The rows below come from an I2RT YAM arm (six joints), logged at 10 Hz.
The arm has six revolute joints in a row. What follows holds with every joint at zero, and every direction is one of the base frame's.
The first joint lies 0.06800 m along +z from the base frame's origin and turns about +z.
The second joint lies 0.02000 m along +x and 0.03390 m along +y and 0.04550 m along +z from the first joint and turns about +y.
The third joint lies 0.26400 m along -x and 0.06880 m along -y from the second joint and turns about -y.
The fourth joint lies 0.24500 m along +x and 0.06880 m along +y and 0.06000 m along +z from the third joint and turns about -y.
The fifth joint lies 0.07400 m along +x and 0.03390 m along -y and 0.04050 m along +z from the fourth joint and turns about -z.
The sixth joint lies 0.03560 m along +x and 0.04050 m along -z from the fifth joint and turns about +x.
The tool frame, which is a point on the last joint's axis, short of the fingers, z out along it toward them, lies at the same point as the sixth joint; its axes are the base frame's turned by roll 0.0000, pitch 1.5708 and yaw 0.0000 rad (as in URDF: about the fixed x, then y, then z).
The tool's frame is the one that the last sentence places.
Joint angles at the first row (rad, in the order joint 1, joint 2, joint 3, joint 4, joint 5, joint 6):
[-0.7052, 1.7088, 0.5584, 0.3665, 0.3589, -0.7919]
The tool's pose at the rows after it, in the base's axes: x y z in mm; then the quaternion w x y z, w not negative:
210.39, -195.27, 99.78, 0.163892, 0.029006, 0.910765, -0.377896
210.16, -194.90, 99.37, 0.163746, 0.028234, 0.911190, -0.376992
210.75, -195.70, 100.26, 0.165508, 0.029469, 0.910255, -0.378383
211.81, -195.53, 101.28, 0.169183, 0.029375, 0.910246, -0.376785
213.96, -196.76, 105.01, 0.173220, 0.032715, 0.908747, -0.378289
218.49, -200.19, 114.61, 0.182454, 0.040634, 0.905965, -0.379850
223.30, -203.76, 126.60, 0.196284, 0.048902, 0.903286, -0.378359
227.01, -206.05, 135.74, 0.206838, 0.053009, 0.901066, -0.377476
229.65, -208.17, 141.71, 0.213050, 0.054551, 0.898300, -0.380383
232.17, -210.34, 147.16, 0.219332, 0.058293, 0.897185, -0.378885
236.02, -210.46, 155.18, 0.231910, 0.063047, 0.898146, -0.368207
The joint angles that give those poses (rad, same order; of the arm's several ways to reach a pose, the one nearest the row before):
[-0.7044, 1.7089, 0.5568, 0.3682, 0.3604, -0.7917]
[-0.7041, 1.7090, 0.5552, 0.3683, 0.3590, -0.7921]
[-0.7049, 1.7088, 0.5583, 0.3699, 0.3590, -0.7912]
[-0.7027, 1.7066, 0.5614, 0.3666, 0.3536, -0.7873]
[-0.7010, 1.6998, 0.5732, 0.3553, 0.3543, -0.7801]
[-0.7003, 1.6819, 0.6038, 0.3209, 0.3516, -0.7635]
[-0.7005, 1.6589, 0.6395, 0.2784, 0.3390, -0.7428]
[-0.6995, 1.6432, 0.6664, 0.2491, 0.3290, -0.7306]
[-0.6995, 1.6363, 0.6845, 0.2383, 0.3268, -0.7286]
[-0.7004, 1.6314, 0.7049, 0.2194, 0.3196, -0.7189]
[-0.6952, 1.6182, 0.7322, 0.1786, 0.2977, -0.6930]

